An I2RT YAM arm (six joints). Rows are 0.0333 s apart.
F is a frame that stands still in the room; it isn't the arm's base.
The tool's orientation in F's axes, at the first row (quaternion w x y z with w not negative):
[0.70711, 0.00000, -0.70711, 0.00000]
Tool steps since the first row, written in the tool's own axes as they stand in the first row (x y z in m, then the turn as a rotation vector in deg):
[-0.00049, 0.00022, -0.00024, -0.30, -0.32, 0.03]
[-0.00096, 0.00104, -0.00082, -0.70, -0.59, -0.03]
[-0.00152, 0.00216, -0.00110, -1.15, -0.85, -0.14]
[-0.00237, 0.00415, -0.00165, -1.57, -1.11, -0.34]
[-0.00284, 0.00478, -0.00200, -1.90, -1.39, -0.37]
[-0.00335, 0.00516, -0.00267, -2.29, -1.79, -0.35]
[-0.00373, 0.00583, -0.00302, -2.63, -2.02, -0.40]
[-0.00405, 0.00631, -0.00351, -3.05, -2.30, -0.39]
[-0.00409, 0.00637, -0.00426, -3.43, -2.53, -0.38]
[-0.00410, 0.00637, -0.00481, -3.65, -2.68, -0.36]
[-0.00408, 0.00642, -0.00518, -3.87, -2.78, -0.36]
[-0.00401, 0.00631, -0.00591, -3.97, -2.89, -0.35]
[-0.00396, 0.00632, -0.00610, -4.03, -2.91, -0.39]
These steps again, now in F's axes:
[0.00024, 0.00022, -0.00049, -0.03, -0.32, -0.30]
[0.00082, 0.00104, -0.00096, 0.03, -0.59, -0.70]
[0.00110, 0.00216, -0.00152, 0.14, -0.85, -1.15]
[0.00165, 0.00415, -0.00237, 0.34, -1.11, -1.57]
[0.00200, 0.00478, -0.00284, 0.37, -1.39, -1.90]
[0.00267, 0.00516, -0.00335, 0.35, -1.79, -2.29]
[0.00302, 0.00583, -0.00373, 0.40, -2.02, -2.63]
[0.00351, 0.00631, -0.00405, 0.39, -2.30, -3.05]
[0.00426, 0.00637, -0.00409, 0.38, -2.53, -3.43]
[0.00481, 0.00637, -0.00410, 0.36, -2.68, -3.65]
[0.00518, 0.00642, -0.00408, 0.36, -2.78, -3.87]
[0.00591, 0.00631, -0.00401, 0.35, -2.89, -3.97]
[0.00610, 0.00632, -0.00396, 0.39, -2.91, -4.03]

